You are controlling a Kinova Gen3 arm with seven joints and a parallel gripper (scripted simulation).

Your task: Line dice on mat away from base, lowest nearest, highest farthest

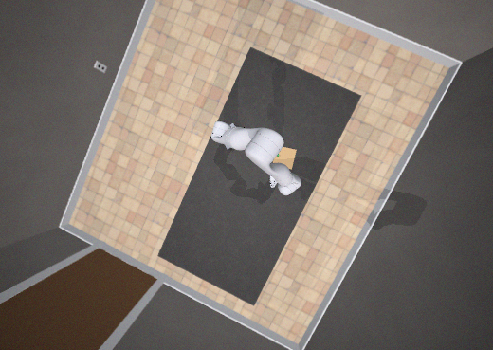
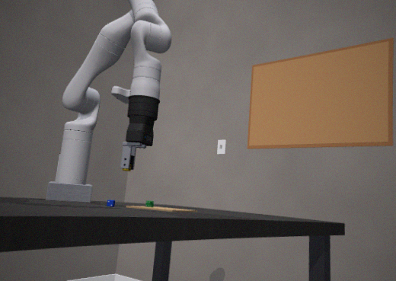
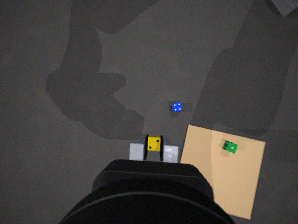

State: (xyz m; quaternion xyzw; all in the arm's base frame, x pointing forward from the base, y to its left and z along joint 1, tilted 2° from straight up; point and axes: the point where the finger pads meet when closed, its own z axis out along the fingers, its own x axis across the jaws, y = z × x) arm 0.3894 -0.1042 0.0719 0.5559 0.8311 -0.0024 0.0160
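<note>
Right now my hand is 10 mm short of the mat, 130 mm to the right of it and 110 mm above it. From my hand the other things lie so: green die 40 mm behind, 130 mm to the left, 100 mm below; then blue die 60 mm behind, 20 mm to the left, 100 mm below; then yellow die 10 mm below.
</note>
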